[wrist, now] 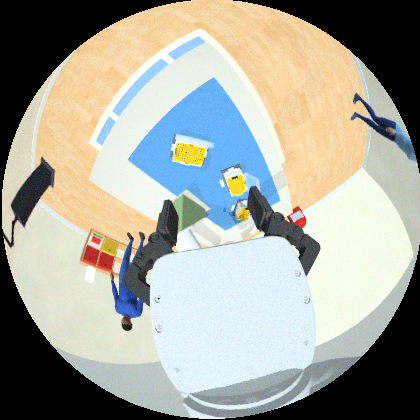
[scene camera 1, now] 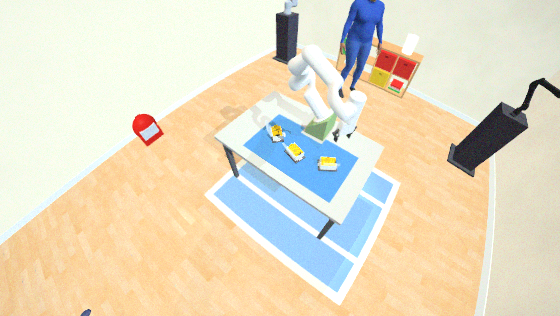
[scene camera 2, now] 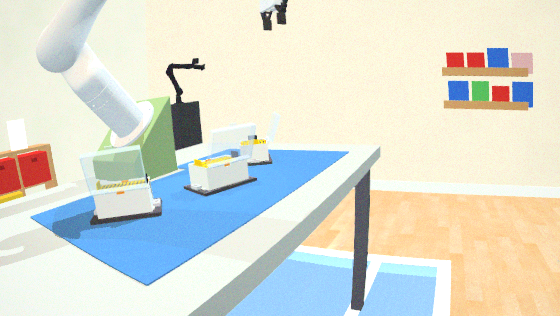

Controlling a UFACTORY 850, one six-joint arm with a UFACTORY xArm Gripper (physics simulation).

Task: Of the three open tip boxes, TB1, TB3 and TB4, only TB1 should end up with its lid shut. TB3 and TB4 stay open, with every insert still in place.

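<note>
Three white tip boxes with yellow inserts sit on dark bases on the blue mat; their labels are unreadable. The first box point(scene camera 1: 328, 164) point(scene camera 2: 259, 155) point(wrist: 189, 154) is at the right in scene camera 1, its clear lid raised. The middle box point(scene camera 1: 295, 152) point(scene camera 2: 220, 176) point(wrist: 234, 182) has its clear lid standing up. The third box point(scene camera 1: 276, 133) point(scene camera 2: 125, 206) point(wrist: 242, 212), nearest in scene camera 2, also has its lid up; a finger partly overlaps it in the wrist view. My gripper point(scene camera 1: 345, 135) point(scene camera 2: 274, 25) point(wrist: 211, 201) is open and empty, high above the table, apart from all boxes.
The blue mat point(scene camera 1: 332, 190) point(scene camera 2: 175, 250) point(wrist: 212, 100) lies on the pale table point(scene camera 1: 370, 147) point(scene camera 2: 240, 252) point(wrist: 112, 167). The green wedge point(scene camera 1: 321, 128) point(scene camera 2: 162, 135) point(wrist: 186, 210) under the arm's base stands behind the boxes. A blue-clothed person point(scene camera 1: 361, 35) point(wrist: 128, 300) stands beyond the table.
</note>
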